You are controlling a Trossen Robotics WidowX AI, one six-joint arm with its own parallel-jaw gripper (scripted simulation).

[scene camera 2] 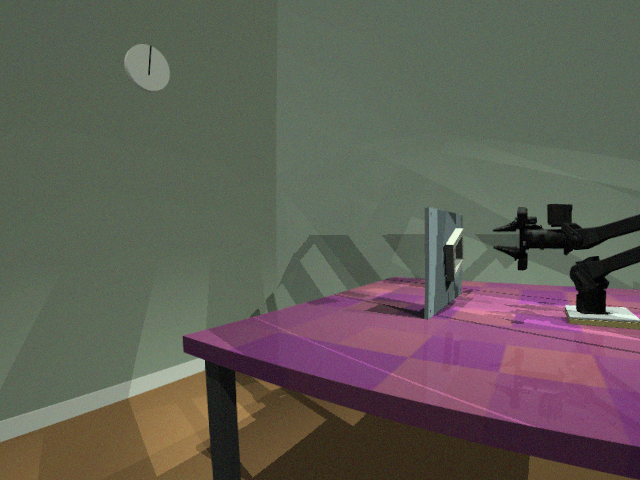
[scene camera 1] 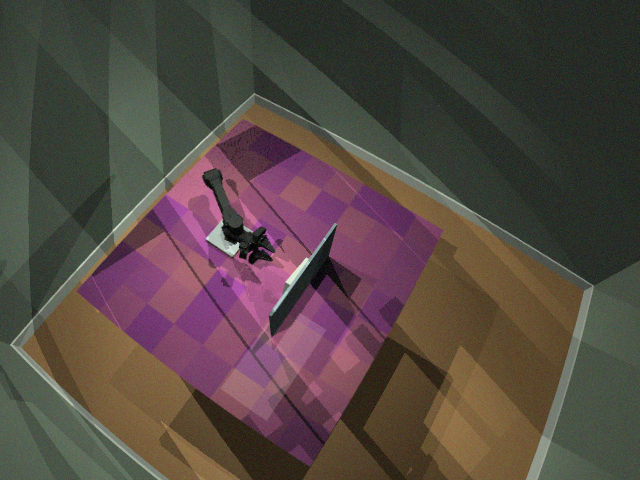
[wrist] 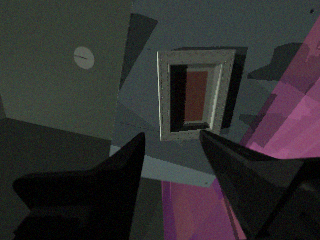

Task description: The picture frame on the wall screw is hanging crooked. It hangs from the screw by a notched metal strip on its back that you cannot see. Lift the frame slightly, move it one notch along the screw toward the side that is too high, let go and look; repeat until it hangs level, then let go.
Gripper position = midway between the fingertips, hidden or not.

Observation:
In view: the gripper (scene camera 2: 493,238), a picture frame (wrist: 192,85) and a wall panel (scene camera 2: 439,225).
The gripper also shows in scene camera 1 (scene camera 1: 273,256) and in the wrist view (wrist: 172,135). The wall panel also shows in scene camera 1 (scene camera 1: 305,276).

